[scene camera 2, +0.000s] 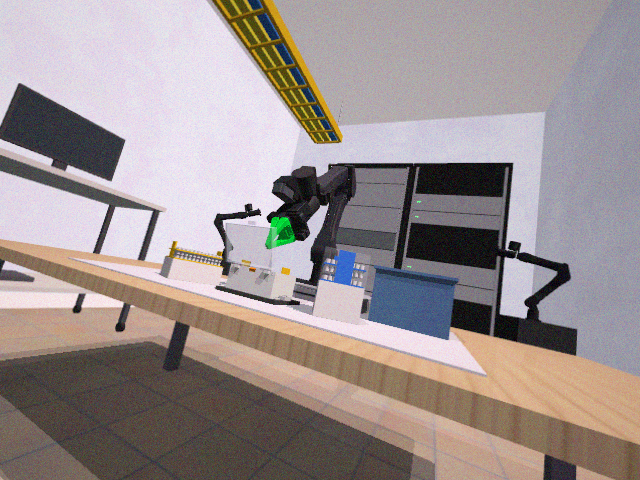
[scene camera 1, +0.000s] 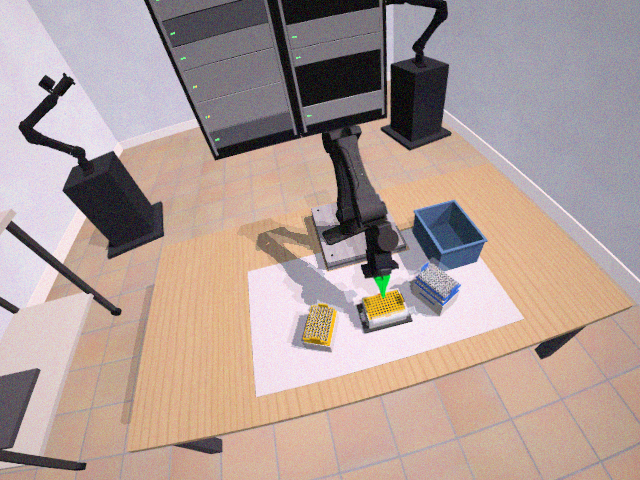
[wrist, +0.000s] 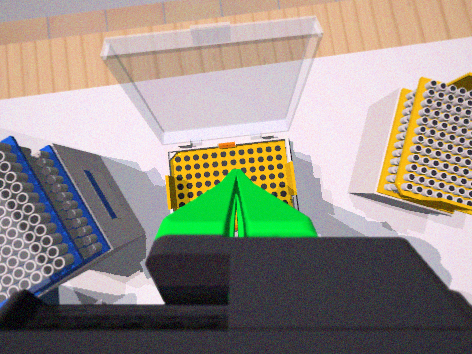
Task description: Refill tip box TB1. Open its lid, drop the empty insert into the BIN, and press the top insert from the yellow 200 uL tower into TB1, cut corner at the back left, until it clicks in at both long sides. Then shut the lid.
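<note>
Tip box TB1 [scene camera 2: 257,282] stands on its dark base with its clear lid [scene camera 2: 249,242] [wrist: 225,102] open, standing up from the hinge side. The empty yellow insert [scene camera 1: 381,306] [wrist: 215,167] lies in TB1, its holes dark and without tips; in the wrist view a cut corner shows at its upper left. My gripper [scene camera 1: 383,296] [scene camera 2: 268,246] [wrist: 236,177] is shut with nothing between its green fingers, above TB1. It hides the near part of the insert in the wrist view. The yellow tower [scene camera 1: 319,322] [scene camera 2: 190,270] [wrist: 440,145] stands beside TB1, its top insert full of tips.
The blue tip tower [scene camera 1: 437,283] [scene camera 2: 338,299] [wrist: 30,225] stands on the other side of TB1, close by. The open blue BIN [scene camera 1: 462,255] [scene camera 2: 410,304] stands behind it, near my arm's base plate [scene camera 1: 356,255]. The towers and TB1 stand on a white mat [scene camera 1: 279,369].
</note>
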